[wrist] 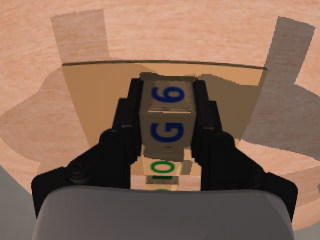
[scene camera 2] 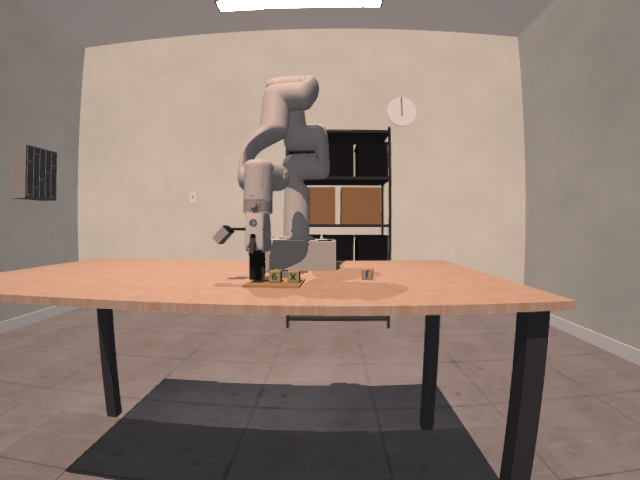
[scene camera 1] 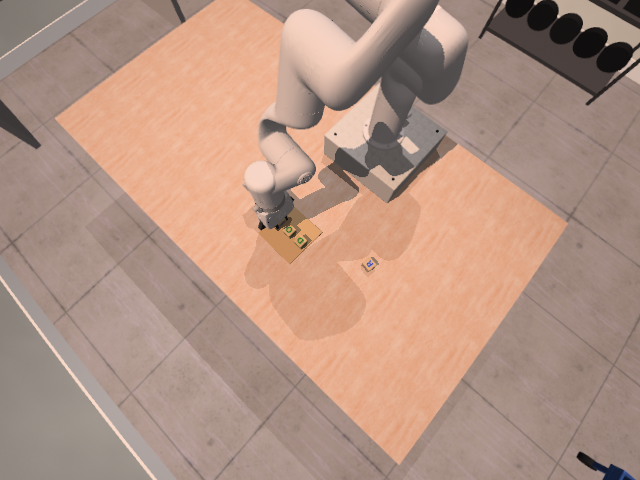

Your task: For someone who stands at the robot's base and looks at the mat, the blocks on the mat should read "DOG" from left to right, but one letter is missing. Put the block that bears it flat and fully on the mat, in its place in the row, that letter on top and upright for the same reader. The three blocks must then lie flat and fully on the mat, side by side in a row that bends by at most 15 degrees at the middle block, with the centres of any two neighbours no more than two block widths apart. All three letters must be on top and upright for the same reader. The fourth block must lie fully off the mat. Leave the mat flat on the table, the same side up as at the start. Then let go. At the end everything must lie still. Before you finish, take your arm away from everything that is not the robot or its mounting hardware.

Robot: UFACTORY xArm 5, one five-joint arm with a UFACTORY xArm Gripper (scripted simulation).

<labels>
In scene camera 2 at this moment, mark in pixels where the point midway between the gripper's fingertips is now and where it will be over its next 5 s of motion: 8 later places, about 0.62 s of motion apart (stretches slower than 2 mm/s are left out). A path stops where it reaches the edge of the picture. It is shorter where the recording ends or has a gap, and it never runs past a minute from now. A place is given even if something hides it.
My gripper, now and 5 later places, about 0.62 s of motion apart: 257,278; 257,280; 257,279; 257,256; 257,241; 256,219
</labels>
